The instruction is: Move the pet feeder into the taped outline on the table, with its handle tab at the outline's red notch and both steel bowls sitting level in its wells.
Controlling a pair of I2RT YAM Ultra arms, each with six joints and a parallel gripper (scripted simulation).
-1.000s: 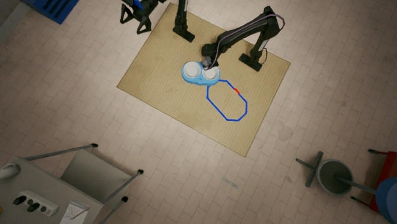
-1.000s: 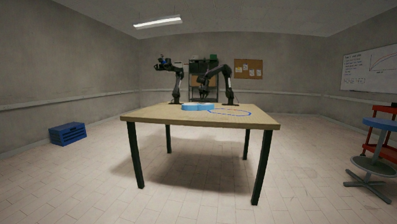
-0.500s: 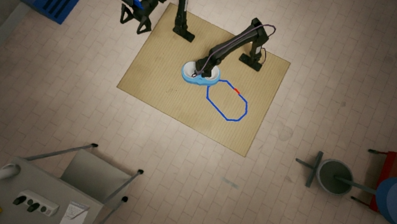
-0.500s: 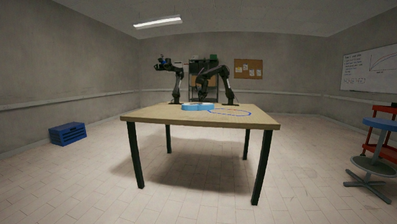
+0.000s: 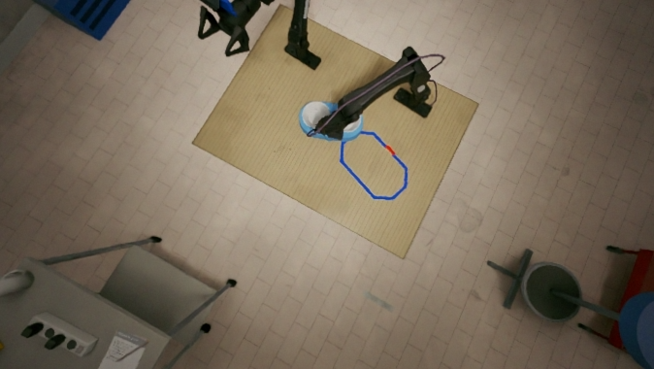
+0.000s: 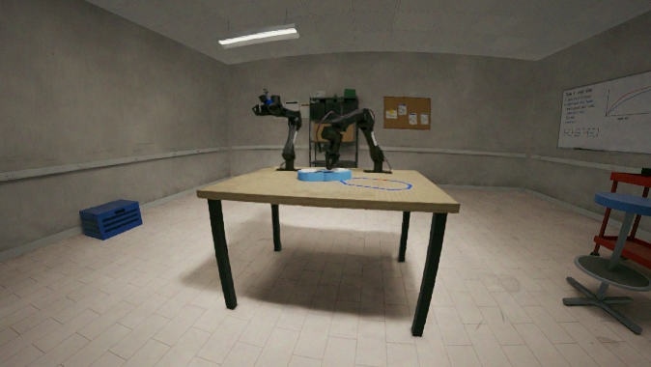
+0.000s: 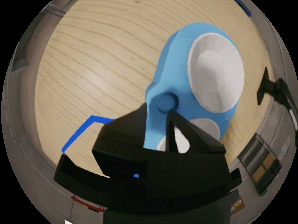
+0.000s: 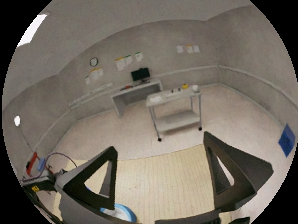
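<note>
My left gripper is now 70 mm past the light blue pet feeder, 50 mm above it and 30 mm to the left of it.
</note>
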